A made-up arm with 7 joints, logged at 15 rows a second.
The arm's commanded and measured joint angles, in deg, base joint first. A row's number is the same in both.
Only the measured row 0 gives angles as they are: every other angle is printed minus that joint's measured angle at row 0.
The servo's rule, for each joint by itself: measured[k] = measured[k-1] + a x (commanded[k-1-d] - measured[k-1]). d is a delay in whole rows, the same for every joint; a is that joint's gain. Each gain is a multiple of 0.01, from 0.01 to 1. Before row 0 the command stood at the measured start. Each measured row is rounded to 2 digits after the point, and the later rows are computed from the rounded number. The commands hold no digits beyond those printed.
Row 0, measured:
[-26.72, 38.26, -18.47, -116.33, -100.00, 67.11, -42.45]
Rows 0 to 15, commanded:
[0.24, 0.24, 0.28, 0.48, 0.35, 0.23, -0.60]
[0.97, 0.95, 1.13, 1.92, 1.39, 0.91, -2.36]
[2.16, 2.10, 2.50, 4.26, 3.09, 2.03, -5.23]
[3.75, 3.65, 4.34, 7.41, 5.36, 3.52, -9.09]
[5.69, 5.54, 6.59, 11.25, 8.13, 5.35, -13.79]
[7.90, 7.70, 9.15, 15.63, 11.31, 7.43, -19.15]
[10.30, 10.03, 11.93, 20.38, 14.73, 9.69, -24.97]
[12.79, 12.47, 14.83, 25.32, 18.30, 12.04, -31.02]
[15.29, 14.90, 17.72, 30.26, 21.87, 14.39, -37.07]
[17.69, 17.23, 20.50, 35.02, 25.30, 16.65, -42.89]
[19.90, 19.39, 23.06, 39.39, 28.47, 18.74, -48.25]
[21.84, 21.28, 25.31, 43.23, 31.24, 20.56, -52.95]
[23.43, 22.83, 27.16, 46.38, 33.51, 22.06, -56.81]
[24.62, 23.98, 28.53, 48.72, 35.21, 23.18, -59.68]
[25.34, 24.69, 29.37, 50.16, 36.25, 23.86, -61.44]
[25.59, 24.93, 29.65, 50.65, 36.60, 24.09, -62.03]
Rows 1 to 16, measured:
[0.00, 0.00, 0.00, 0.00, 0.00, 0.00, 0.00]
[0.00, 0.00, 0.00, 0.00, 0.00, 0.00, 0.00]
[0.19, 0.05, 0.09, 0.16, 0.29, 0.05, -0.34]
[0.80, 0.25, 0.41, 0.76, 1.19, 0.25, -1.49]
[1.86, 0.66, 1.06, 1.95, 2.75, 0.66, -3.62]
[3.33, 1.32, 2.08, 3.81, 4.89, 1.32, -6.74]
[5.17, 2.25, 3.48, 6.34, 7.55, 2.25, -10.76]
[7.30, 3.45, 5.24, 9.50, 10.63, 3.44, -15.54]
[9.64, 4.90, 7.31, 13.20, 13.99, 4.88, -20.92]
[12.10, 6.57, 9.64, 17.32, 17.52, 6.53, -26.68]
[14.59, 8.40, 12.14, 21.72, 21.09, 8.34, -32.60]
[17.01, 10.34, 14.73, 26.24, 24.54, 10.25, -38.47]
[19.26, 12.33, 17.31, 30.71, 27.76, 12.20, -44.04]
[21.27, 14.30, 19.79, 34.97, 30.61, 14.12, -49.12]
[22.95, 16.18, 22.07, 38.85, 32.99, 15.95, -53.50]
[24.25, 17.90, 24.07, 42.21, 34.81, 17.61, -57.02]
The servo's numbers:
d 2
a 0.78 0.22 0.31 0.34 0.82 0.23 0.57

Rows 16 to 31, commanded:
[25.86, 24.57, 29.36, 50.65, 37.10, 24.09, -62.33]
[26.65, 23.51, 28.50, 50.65, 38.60, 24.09, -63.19]
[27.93, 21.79, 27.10, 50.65, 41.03, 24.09, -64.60]
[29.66, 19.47, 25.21, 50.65, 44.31, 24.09, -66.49]
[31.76, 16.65, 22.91, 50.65, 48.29, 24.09, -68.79]
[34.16, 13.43, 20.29, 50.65, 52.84, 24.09, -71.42]
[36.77, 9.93, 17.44, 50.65, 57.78, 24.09, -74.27]
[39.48, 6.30, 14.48, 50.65, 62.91, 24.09, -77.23]
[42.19, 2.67, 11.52, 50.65, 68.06, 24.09, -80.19]
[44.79, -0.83, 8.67, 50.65, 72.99, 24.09, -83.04]
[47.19, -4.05, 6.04, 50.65, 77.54, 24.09, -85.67]
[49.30, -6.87, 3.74, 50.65, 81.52, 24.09, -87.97]
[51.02, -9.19, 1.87, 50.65, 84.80, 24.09, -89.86]
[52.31, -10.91, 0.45, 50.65, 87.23, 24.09, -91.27]
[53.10, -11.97, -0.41, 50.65, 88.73, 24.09, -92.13]
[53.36, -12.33, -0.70, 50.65, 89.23, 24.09, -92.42]
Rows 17 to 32, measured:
[25.10, 19.39, 25.71, 44.91, 35.99, 19.05, -59.54]
[25.48, 20.61, 26.93, 46.86, 36.49, 20.21, -60.96]
[25.78, 21.48, 27.68, 48.15, 36.99, 21.10, -61.74]
[26.46, 21.93, 27.93, 49.00, 38.31, 21.79, -62.57]
[27.61, 21.90, 27.67, 49.56, 40.54, 22.32, -63.73]
[29.21, 21.37, 26.91, 49.93, 43.63, 22.73, -65.30]
[31.20, 20.33, 25.67, 50.17, 47.45, 23.04, -67.29]
[33.51, 18.81, 24.00, 50.33, 51.87, 23.28, -69.64]
[36.05, 16.86, 21.97, 50.44, 56.72, 23.47, -72.28]
[38.73, 14.54, 19.65, 50.51, 61.80, 23.61, -75.10]
[41.43, 11.93, 17.13, 50.56, 66.93, 23.72, -78.00]
[44.05, 9.12, 14.51, 50.59, 71.90, 23.81, -80.87]
[46.50, 6.22, 11.88, 50.61, 76.52, 23.87, -83.61]
[48.68, 3.34, 9.36, 50.62, 80.62, 23.92, -86.10]
[50.51, 0.58, 7.04, 50.63, 84.05, 23.96, -88.24]
[51.91, -1.95, 5.00, 50.64, 86.66, 23.99, -89.97]

